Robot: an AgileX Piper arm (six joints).
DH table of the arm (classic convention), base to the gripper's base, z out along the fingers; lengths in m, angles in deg. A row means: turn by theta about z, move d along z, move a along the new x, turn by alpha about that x. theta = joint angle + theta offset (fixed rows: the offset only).
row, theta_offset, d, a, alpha
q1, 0, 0.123, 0, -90
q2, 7.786, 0, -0.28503, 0
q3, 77.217, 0, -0.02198, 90
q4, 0, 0.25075, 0, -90
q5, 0, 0, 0, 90
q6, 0, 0.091, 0, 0
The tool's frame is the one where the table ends.
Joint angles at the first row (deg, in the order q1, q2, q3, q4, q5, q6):
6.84 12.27 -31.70 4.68 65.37 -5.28
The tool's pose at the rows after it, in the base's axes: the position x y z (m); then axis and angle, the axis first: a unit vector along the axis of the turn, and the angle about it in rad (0 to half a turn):
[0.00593, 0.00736, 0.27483, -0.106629, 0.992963, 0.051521, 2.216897]
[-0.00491, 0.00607, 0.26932, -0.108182, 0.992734, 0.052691, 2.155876]
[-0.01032, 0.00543, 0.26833, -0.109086, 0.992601, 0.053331, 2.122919]
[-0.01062, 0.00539, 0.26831, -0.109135, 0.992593, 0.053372, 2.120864]
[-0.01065, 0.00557, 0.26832, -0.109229, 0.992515, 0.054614, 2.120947]
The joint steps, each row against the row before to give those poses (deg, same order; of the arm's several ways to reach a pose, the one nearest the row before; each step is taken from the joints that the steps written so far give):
0.00 -6.13 2.42 -0.09 -0.34 0.00
0.00 -4.79 1.09 0.00 0.20 0.00
0.00 -2.17 0.11 0.00 0.17 0.00
0.00 -0.11 0.00 0.00 0.00 0.01
0.00 0.00 0.00 0.12 0.00 -0.01

